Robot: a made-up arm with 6 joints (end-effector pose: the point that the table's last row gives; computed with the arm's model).
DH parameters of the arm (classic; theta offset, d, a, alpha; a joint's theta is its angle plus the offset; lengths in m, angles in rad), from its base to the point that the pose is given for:
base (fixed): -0.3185 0 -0.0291 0
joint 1: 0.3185 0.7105 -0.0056 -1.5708
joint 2: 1.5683 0 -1.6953 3.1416
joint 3: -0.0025 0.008 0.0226 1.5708
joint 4: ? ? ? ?
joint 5: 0 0.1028 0.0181 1.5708
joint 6: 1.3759 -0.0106 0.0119 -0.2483
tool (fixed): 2.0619 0.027 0 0
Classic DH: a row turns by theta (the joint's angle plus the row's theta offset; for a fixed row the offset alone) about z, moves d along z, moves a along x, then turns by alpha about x.
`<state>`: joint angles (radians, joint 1 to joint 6).
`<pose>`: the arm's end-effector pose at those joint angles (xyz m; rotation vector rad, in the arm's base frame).
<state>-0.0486 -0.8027 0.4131 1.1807 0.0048 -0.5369</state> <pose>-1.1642 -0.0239 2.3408 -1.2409 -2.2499 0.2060</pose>
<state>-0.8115 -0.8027 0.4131 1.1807 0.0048 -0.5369</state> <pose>-0.8720 0.7706 2.3408 -1.9807 -1.6192 -0.0864</pose>
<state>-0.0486 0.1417 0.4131 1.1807 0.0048 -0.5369</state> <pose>0.6212 -0.1108 2.5801 -0.8461 -1.4191 0.5931</pose>
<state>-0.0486 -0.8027 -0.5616 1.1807 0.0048 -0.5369</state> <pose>-0.8290 -0.0402 2.0630 -0.8327 -1.3920 0.6024</pose>
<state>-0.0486 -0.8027 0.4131 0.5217 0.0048 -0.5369</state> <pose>-1.1020 -0.0669 2.3170 -0.4069 -2.5209 0.1612</pose>
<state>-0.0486 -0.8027 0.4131 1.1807 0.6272 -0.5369</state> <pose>-1.1573 -0.0289 2.3544 -1.3467 -2.6007 0.8543</pose>
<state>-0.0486 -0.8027 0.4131 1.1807 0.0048 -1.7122</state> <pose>-1.1512 -0.0300 2.3359 0.2799 -2.5674 0.1204</pose>
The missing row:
joint 4: 0 -0.4753 0.0178 -1.5708
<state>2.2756 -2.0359 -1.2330 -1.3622 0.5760 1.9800</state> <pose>0.6864 -0.8377 0.1978 1.2436 -1.9128 1.0789</pose>
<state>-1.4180 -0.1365 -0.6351 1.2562 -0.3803 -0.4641</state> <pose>-0.0703 -0.1950 2.2416 -0.8336 0.1771 -0.5957</pose>
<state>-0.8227 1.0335 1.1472 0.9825 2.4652 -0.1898</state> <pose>1.2269 -1.4674 1.7038 0.7453 2.1818 -1.6624</pose>
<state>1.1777 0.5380 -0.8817 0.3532 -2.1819 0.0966</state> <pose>0.4428 0.8424 1.7029 -1.3299 2.0654 0.8641</pose>
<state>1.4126 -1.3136 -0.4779 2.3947 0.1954 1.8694</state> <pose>-0.2879 -1.3498 1.5216 2.3641 0.1730 0.2384</pose>
